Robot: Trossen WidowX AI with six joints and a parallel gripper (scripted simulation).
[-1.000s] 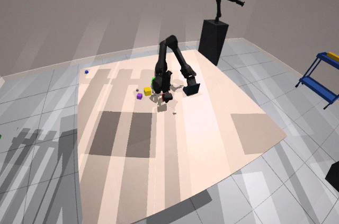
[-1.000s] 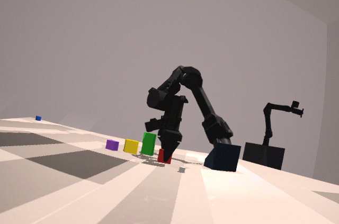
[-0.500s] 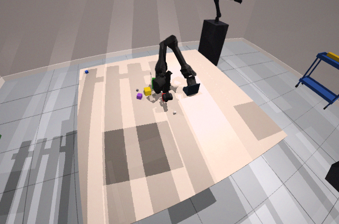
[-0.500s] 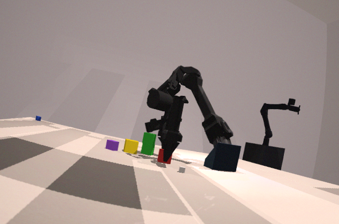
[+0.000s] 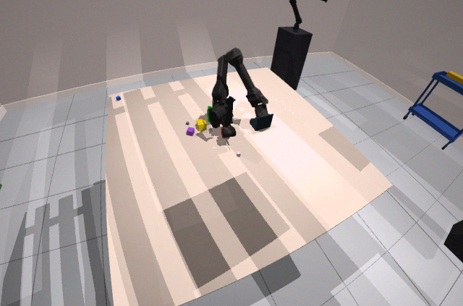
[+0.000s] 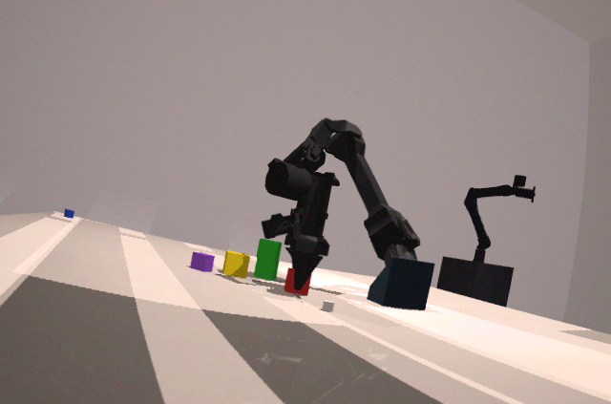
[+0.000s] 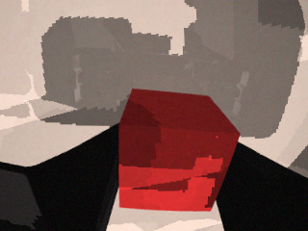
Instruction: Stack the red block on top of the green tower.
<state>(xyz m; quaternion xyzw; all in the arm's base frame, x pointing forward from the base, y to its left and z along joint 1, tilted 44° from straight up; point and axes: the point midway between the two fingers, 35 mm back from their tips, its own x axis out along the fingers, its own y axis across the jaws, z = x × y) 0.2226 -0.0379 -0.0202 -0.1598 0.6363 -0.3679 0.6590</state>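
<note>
Right now the yellow block is 9 cm ahead of my gripper tip, 11 cm to the right of it and 1 cm above it. Also, from my gripper tip: red block: 1 cm above; then small blue cube: 50 cm ahead, 62 cm to the right; then purple block: 16 cm ahead, 9 cm to the right, 1 cm above.
</note>
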